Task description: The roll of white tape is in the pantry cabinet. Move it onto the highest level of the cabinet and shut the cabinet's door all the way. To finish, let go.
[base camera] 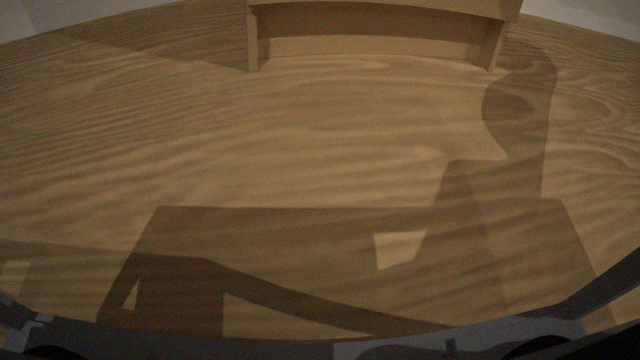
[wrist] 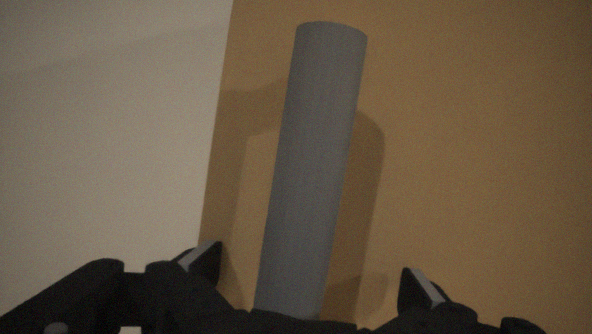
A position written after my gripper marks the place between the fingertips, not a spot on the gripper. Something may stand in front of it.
In view: my gripper (wrist: 308,274) and a pantry cabinet (base camera: 479,38).
The pantry cabinet also shows in the wrist view (wrist: 345,147).
